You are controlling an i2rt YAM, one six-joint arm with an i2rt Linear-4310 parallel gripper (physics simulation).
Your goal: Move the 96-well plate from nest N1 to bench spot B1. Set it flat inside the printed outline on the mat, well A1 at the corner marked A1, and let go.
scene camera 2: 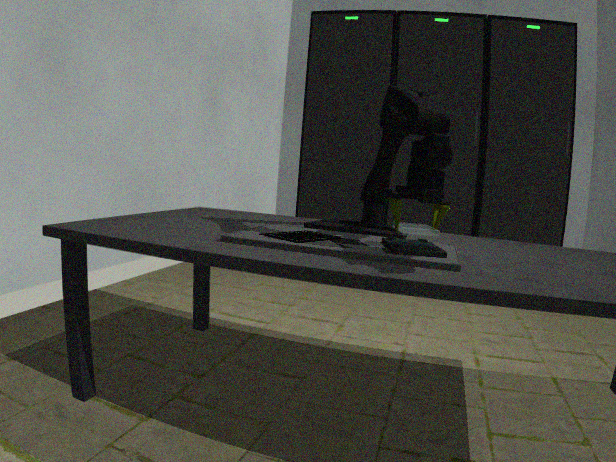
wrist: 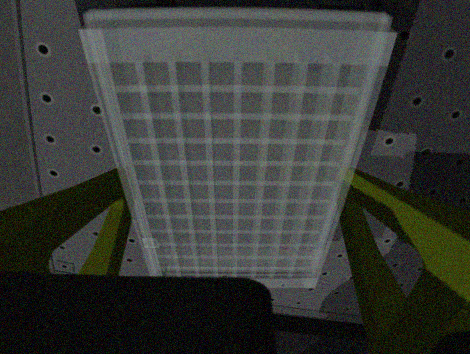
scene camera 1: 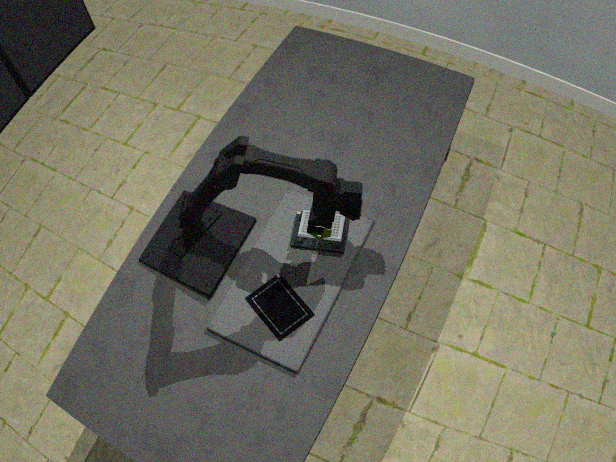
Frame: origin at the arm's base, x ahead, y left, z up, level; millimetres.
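Where they show: gripper, between the fingertips: [scene camera 2: 414, 232] [wrist: 235, 178] [scene camera 1: 321, 226]; arm's base, origin of its link: [scene camera 2: 371, 227] [scene camera 1: 195, 230].
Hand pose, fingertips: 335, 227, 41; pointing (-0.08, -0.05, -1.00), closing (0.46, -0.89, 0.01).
Each offset is from my fingertips to the top centre of the thing, as dx, dy, dz. "*": to the spot under its first point. Level surfaces: height alone.
The clear 96-well plate @(+1, +0, +15) [scene camera 1: 335, 225] [scene camera 2: 421, 228] [wrist: 235, 152] is gripped across its short width by my yellow fingers. My gripper [scene camera 1: 318, 230] [scene camera 2: 417, 214] [wrist: 235, 178] is shut on the plate and holds it level, a little above the dark nest N1 @(-5, -3, -22) [scene camera 1: 302, 244] [scene camera 2: 412, 247] [wrist: 384, 97]. Bench spot B1 @(* +50, -263, -38) [scene camera 1: 280, 307] [scene camera 2: 298, 236] is a black patch with a white printed outline, turned at an angle on the grey mat [scene camera 1: 278, 350] [scene camera 2: 278, 243], nearer the table's front than the nest. I cannot read the A1 marks.
The arm's dark base plate [scene camera 1: 199, 263] sits left of the mat on the long dark table @(dz -53) [scene camera 1: 347, 99] [scene camera 2: 148, 233]. Tall dark cabinets [scene camera 2: 522, 124] with green lights stand behind the table. The perforated mat surface @(dz -40) [wrist: 56, 114] shows beside the plate in the wrist view.
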